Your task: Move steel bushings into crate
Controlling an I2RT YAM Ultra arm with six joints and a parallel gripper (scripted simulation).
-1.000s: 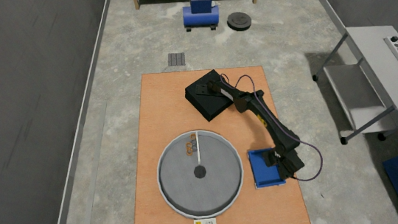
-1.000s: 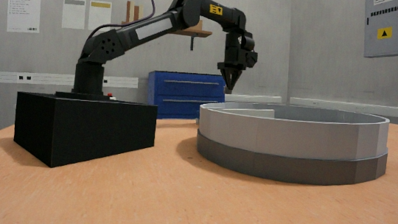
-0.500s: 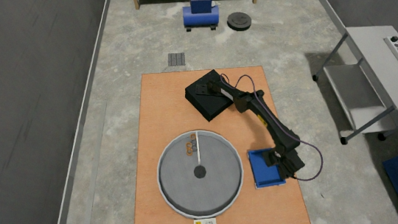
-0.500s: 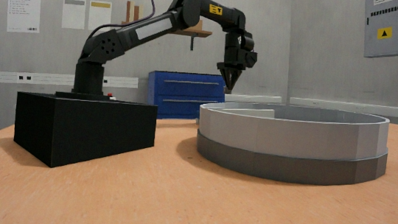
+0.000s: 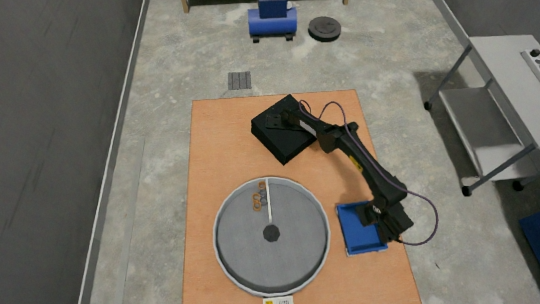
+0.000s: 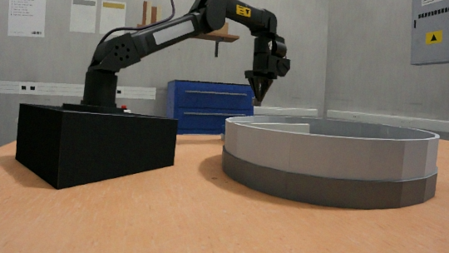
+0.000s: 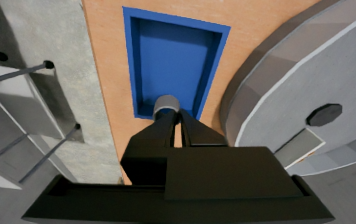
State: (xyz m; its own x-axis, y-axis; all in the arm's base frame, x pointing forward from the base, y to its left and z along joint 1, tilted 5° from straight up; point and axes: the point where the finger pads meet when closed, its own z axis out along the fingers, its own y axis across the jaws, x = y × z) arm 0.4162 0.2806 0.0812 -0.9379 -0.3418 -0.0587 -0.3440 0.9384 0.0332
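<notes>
Right now my hand is 10 mm to the right of the blue crate and 120 mm above it. The rest, counted from my hand: grey turntable: 50 mm ahead, 330 mm to the right, 90 mm below.
</notes>
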